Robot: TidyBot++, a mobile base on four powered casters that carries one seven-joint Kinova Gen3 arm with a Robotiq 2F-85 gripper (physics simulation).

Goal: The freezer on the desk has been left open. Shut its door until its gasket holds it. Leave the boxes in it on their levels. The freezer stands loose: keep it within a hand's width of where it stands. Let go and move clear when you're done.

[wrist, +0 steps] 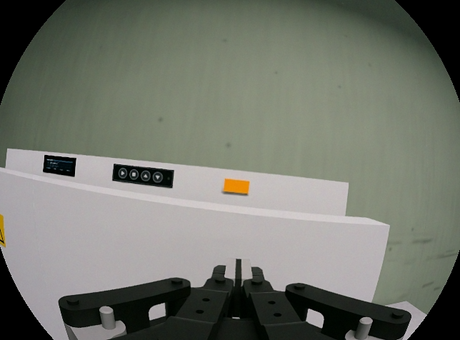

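Note:
The freezer (pixel 295 192) shows in the wrist view as a white upper front panel with a dark display, a row of buttons and an orange label. Its white door (pixel 165 235) stands in front and below that panel, its top edge running across the view. The door's right end stands out beyond the panel's right end. My gripper (pixel 237 272) is shut and empty, with its fingertips over the door's face, right of the middle; whether they touch it I cannot tell. The boxes and the gasket are hidden behind the door.
A green-grey wall (pixel 230 80) fills the upper view behind the freezer. A yellow warning label (pixel 2 231) is partly visible on the door at the left edge. A pale surface (pixel 407 311) shows at the lower right, beyond the door.

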